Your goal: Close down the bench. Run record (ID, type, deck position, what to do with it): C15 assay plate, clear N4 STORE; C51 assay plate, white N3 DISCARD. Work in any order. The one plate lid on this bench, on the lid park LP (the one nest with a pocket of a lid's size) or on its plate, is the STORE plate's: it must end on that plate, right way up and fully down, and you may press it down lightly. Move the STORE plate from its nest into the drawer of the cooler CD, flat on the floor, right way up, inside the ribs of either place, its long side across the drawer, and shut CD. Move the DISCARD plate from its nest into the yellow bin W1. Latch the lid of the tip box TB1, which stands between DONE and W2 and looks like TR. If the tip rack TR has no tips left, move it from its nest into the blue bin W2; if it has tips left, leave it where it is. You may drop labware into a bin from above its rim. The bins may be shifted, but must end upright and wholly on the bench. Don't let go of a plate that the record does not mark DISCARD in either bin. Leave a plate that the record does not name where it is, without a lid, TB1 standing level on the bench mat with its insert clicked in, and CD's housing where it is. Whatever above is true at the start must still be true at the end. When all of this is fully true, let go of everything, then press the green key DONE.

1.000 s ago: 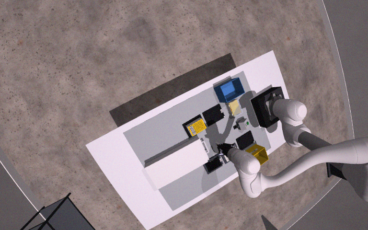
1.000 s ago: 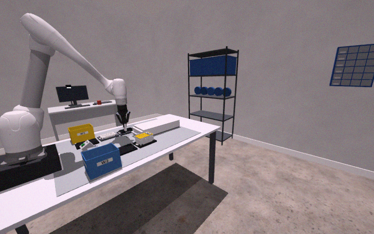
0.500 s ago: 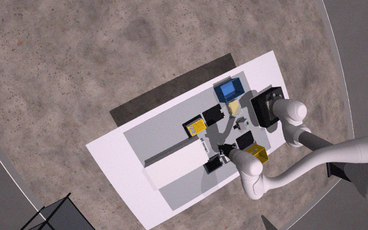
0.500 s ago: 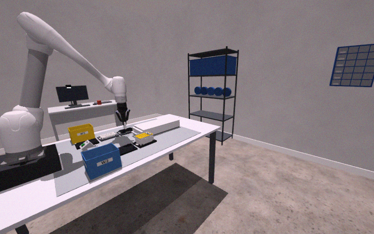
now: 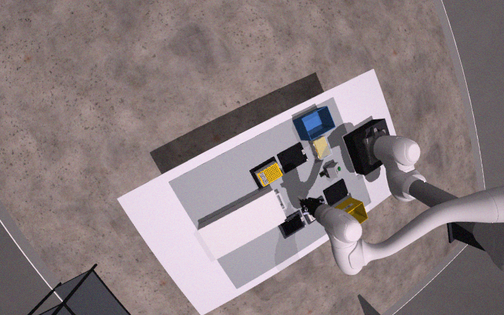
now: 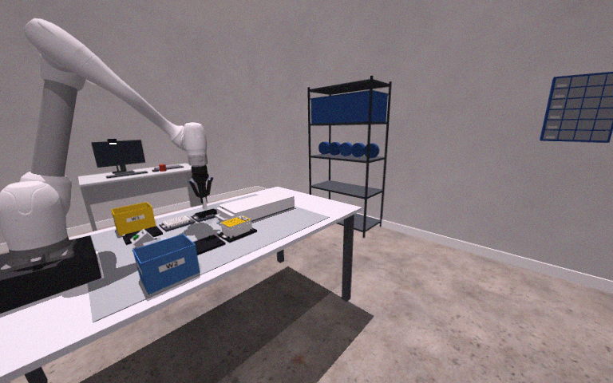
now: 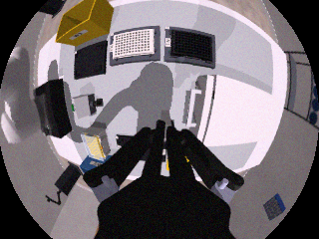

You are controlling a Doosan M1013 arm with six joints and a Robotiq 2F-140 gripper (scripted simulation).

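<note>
Right now the white plate is 19 cm to the left of my hand, 13 cm below it and 11 cm behind it. The rest, counted from my hand: green key DONE: 33 cm behind, 8 cm below, 1 cm to the right; dark gridded plate: 19 cm to the left, 13 cm below, 7 cm ahead; tip rack TR: 19 cm to the right, 9 cm below, 8 cm ahead.
</note>
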